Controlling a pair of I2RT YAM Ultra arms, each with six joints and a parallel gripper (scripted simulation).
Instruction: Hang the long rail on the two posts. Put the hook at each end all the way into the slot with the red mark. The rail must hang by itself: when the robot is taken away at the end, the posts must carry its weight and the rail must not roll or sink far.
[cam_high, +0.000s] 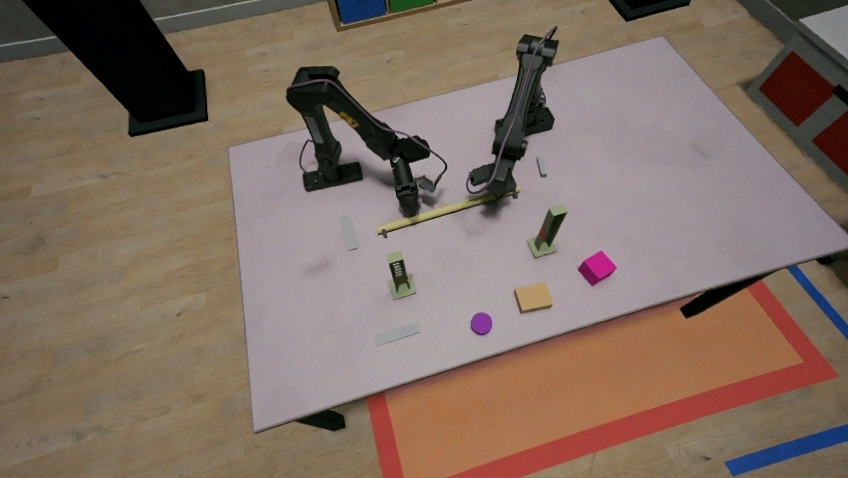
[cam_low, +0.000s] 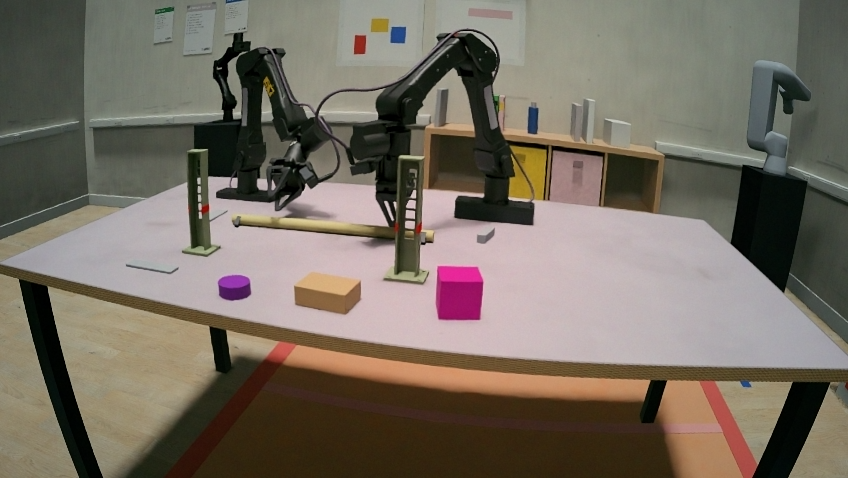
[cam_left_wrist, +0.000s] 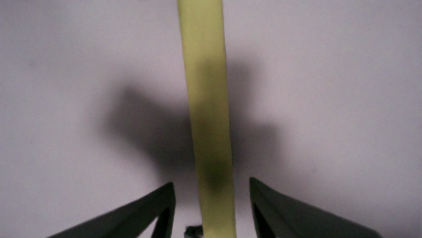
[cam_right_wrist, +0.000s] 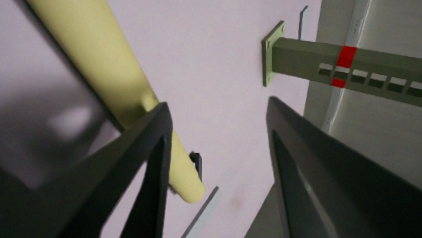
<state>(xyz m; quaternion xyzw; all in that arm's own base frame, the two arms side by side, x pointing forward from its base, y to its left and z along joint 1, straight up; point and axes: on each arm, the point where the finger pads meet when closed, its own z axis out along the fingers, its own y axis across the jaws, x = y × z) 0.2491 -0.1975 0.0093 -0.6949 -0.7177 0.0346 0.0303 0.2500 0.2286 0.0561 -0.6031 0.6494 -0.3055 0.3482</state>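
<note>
The long yellow rail lies 12 cm to the left of my right hand and 5 cm below it. Round my right hand: magenta cube (46 cm to the left, 32 cm ahead, 3 cm below); then purple disc (38 cm ahead, 9 cm to the left, 5 cm below); then orange block (35 cm ahead, 26 cm to the left, 5 cm below).
</note>
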